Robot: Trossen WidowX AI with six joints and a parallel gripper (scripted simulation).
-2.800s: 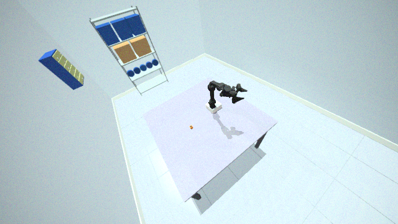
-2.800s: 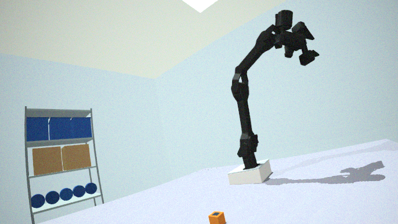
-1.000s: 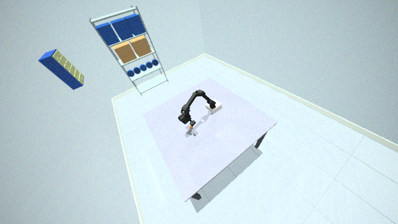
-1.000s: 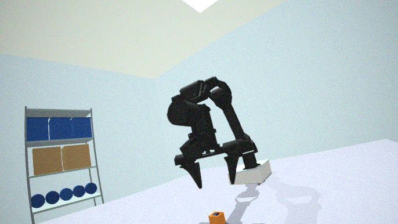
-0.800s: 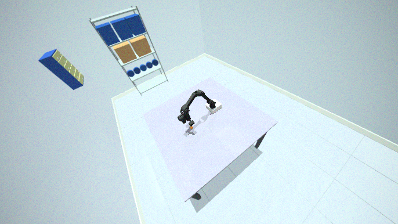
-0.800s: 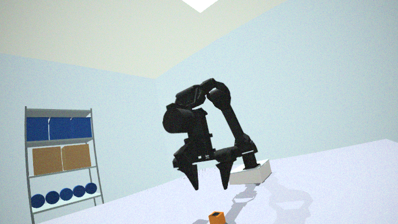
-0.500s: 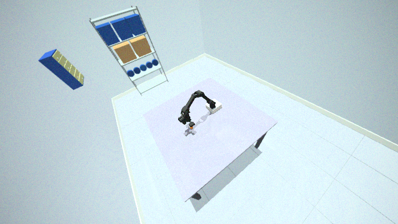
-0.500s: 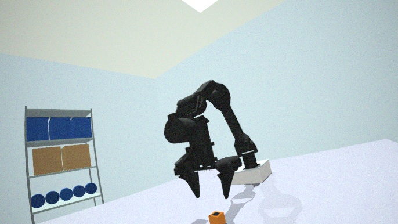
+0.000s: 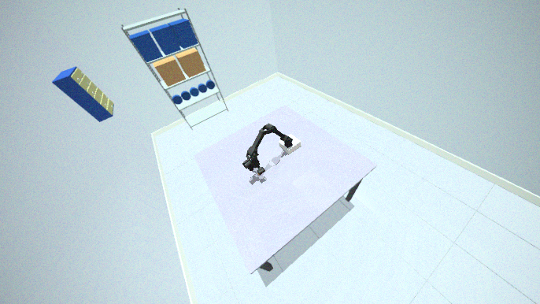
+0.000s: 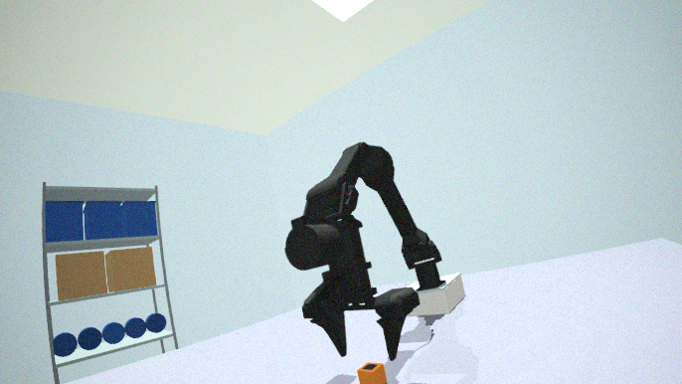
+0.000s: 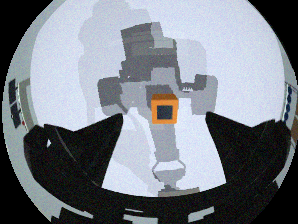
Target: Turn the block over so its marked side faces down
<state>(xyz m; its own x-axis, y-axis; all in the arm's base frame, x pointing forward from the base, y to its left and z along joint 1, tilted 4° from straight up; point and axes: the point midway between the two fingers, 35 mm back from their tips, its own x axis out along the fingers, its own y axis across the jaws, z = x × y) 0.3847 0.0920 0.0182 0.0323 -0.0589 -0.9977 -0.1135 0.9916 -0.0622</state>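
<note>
My gripper tip is now 20 mm above the block.
</note>
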